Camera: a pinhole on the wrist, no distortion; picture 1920 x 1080 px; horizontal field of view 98.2 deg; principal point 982.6 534.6 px. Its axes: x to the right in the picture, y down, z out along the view. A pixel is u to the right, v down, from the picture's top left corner.
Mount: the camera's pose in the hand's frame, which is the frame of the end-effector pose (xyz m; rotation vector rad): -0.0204 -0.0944 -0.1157 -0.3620 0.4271 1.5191
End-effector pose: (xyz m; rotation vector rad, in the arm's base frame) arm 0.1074 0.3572 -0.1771 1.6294 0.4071 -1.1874
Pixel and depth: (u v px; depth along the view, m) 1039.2 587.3 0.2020
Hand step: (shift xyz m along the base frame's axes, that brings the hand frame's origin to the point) -0.0267 -0.0471 0.0300
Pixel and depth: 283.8 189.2 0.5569
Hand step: -0.3650 -0.4782 -0.3126
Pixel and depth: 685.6 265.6 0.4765
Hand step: -0.1304 -0.3640 -0.1309
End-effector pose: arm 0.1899 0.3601 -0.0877 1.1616 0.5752 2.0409
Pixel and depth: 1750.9 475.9 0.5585
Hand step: -0.1348 -0.3684 0.5048
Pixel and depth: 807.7 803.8 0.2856
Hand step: 0.1815 -0.0664 0.0227
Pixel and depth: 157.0 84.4 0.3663
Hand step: 0.3438 0.3148 0.1304
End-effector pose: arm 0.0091 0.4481 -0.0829 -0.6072 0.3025 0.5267
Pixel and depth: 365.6 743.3 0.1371
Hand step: 0.0298 -0.0663 0.1169
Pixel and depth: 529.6 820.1 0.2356
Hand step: -0.0074 -0.0032 0.2018
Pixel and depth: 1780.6 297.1 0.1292
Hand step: -0.0304 0.0222 -0.0944
